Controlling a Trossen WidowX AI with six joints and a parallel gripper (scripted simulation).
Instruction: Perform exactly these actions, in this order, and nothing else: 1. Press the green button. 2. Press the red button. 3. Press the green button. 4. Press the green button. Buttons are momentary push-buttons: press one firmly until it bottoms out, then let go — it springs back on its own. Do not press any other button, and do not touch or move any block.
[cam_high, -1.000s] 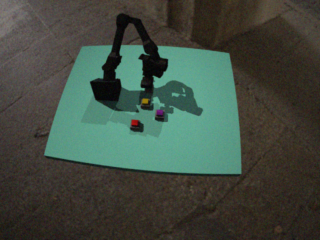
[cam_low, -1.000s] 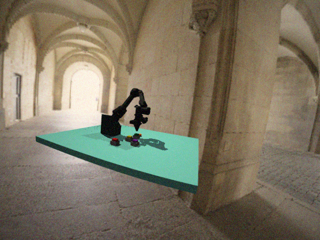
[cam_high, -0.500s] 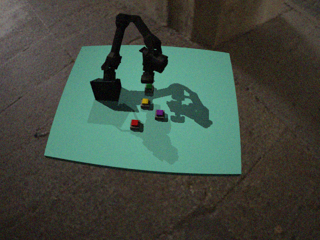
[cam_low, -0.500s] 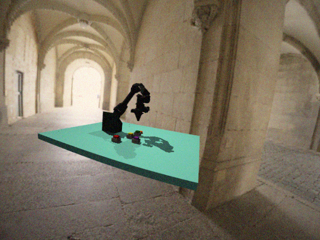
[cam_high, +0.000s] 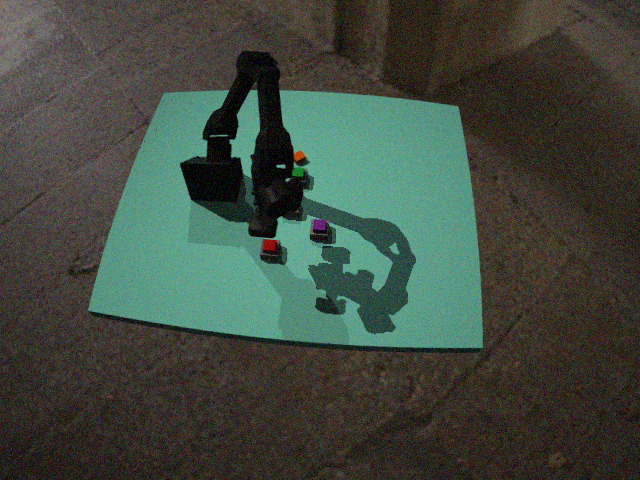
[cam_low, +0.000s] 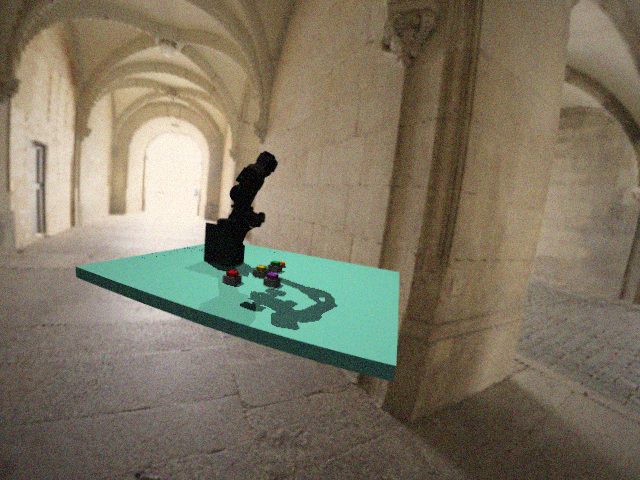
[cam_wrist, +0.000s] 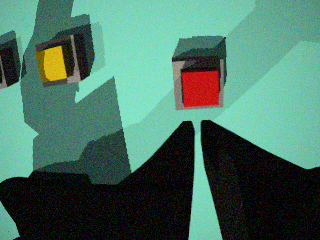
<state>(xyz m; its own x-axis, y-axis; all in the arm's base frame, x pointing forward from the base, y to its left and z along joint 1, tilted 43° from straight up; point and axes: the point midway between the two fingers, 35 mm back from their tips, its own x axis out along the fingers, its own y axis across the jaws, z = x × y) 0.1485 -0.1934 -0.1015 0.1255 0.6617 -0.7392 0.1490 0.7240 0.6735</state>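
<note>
The red button lies 10 mm behind my gripper tip, 10 mm to the right of it and 100 mm below it. The rest, counted from my gripper tip: yellow button 50 mm ahead, 120 mm to the left, 100 mm below; then green button 70 mm ahead, 220 mm to the left, 100 mm below; then purple button 120 mm ahead, 40 mm to the left, 100 mm below.
</note>
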